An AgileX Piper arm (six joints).
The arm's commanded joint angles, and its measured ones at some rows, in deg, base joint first. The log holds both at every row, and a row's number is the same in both.
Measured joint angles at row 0:
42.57, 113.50, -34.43, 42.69, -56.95, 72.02
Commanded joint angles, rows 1 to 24:
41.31, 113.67, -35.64, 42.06, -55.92, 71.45
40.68, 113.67, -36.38, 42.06, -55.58, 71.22
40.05, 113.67, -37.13, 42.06, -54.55, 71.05
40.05, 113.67, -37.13, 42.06, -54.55, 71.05
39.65, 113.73, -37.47, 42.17, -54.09, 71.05
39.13, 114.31, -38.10, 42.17, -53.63, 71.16
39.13, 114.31, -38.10, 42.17, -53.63, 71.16
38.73, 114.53, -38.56, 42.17, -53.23, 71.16
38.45, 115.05, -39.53, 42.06, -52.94, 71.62
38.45, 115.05, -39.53, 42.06, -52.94, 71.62
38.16, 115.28, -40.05, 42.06, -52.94, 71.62
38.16, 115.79, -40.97, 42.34, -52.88, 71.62
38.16, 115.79, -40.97, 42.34, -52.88, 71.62
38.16, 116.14, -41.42, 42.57, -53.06, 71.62
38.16, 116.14, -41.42, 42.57, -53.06, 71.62
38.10, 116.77, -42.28, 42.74, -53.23, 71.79
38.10, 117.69, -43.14, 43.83, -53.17, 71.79
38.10, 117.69, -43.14, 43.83, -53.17, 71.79
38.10, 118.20, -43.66, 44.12, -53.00, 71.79
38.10, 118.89, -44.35, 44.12, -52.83, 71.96
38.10, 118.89, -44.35, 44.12, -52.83, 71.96
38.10, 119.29, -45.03, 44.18, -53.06, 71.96
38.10, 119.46, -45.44, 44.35, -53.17, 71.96
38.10, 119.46, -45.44, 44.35, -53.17, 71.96
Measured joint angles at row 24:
38.45, 119.12, -44.18, 44.23, -53.06, 71.96
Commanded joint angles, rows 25 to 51:
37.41, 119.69, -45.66, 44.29, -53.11, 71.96
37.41, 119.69, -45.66, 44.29, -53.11, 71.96
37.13, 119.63, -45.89, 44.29, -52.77, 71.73
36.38, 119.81, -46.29, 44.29, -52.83, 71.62
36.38, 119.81, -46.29, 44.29, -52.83, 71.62
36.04, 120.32, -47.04, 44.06, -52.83, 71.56
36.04, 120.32, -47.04, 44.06, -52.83, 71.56
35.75, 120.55, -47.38, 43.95, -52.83, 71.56
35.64, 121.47, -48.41, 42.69, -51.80, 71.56
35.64, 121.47, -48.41, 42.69, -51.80, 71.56
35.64, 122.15, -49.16, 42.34, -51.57, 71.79
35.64, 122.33, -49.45, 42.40, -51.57, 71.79
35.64, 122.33, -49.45, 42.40, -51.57, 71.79
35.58, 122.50, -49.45, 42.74, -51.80, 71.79
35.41, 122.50, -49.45, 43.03, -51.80, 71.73
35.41, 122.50, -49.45, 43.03, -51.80, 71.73
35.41, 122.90, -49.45, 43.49, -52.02, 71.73
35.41, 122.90, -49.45, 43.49, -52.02, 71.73
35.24, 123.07, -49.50, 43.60, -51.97, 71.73
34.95, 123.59, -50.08, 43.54, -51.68, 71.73
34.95, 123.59, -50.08, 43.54, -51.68, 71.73
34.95, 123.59, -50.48, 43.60, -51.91, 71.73
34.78, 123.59, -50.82, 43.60, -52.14, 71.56
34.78, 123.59, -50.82, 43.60, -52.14, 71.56
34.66, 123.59, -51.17, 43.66, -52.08, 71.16
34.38, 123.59, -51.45, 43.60, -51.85, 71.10
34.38, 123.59, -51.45, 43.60, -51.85, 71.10
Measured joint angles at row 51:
34.89, 123.70, -50.65, 43.66, -51.74, 71.91
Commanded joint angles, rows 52 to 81:
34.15, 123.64, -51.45, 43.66, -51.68, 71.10
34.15, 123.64, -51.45, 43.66, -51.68, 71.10
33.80, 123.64, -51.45, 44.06, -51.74, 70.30
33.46, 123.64, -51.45, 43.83, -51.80, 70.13
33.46, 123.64, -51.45, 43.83, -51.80, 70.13
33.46, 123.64, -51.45, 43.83, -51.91, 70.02
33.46, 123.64, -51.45, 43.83, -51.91, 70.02
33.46, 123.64, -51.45, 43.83, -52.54, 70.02
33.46, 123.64, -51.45, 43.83, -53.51, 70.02
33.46, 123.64, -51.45, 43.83, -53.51, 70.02
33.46, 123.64, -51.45, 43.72, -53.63, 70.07
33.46, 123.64, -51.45, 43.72, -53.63, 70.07
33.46, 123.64, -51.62, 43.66, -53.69, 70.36
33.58, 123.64, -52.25, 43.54, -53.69, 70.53
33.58, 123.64, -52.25, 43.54, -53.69, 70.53
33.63, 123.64, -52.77, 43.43, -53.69, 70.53
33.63, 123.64, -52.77, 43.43, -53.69, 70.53
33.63, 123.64, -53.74, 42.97, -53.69, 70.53
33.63, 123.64, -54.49, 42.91, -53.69, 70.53
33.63, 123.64, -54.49, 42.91, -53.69, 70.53
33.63, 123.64, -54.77, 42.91, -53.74, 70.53
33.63, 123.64, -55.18, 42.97, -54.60, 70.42
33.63, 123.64, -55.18, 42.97, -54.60, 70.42
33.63, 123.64, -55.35, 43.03, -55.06, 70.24
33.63, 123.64, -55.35, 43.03, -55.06, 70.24
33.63, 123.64, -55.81, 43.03, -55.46, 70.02
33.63, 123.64, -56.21, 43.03, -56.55, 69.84
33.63, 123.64, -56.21, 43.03, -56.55, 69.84
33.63, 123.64, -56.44, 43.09, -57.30, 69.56
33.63, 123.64, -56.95, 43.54, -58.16, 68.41
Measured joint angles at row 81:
34.43, 124.05, -53.86, 45.78, -49.45, 70.24
